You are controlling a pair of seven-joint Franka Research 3 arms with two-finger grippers.
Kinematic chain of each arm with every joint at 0, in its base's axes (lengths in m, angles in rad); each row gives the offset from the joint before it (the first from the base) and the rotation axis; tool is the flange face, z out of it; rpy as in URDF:
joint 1: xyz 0 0 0.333 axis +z
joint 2: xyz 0 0 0 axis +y
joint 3: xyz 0 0 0.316 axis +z
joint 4: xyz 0.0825 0 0 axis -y
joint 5: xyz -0.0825 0 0.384 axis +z
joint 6: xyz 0 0 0 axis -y
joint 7: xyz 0.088 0 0 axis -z
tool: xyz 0 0 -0.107 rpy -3.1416 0 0
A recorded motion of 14 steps. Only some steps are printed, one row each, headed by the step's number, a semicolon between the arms.
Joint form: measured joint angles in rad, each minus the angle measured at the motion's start. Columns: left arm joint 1, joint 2, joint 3, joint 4, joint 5, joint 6, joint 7; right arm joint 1, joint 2, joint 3, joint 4, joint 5, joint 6, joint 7.
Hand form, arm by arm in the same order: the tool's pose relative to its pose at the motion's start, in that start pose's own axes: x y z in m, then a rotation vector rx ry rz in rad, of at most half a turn. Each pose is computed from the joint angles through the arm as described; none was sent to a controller.
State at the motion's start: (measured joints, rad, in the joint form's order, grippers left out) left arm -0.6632 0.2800 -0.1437 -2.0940 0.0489 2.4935 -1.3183; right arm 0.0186 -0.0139 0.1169 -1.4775 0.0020 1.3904 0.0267
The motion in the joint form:
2: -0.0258 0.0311 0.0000 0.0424 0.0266 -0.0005 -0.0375; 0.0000 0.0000 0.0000 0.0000 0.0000 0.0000 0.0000
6: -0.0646 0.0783 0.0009 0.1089 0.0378 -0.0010 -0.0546; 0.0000 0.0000 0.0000 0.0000 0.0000 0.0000 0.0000
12: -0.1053 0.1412 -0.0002 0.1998 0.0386 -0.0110 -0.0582; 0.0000 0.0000 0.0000 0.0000 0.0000 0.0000 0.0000
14: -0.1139 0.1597 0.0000 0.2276 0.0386 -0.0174 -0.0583; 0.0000 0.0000 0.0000 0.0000 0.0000 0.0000 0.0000
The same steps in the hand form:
2: -0.0112 0.0156 0.0019 -0.0088 0.0116 0.0070; 0.0000 0.0000 0.0000 0.0000 0.0000 0.0000
6: -0.0282 0.0389 0.0043 -0.0287 0.0127 0.0325; 0.0000 0.0000 0.0000 0.0000 0.0000 0.0000
12: -0.0474 0.0669 0.0079 -0.0497 0.0044 0.0647; 0.0000 0.0000 0.0000 0.0000 0.0000 0.0000
14: -0.0509 0.0743 0.0090 -0.0533 0.0022 0.0710; 0.0000 0.0000 0.0000 0.0000 0.0000 0.0000

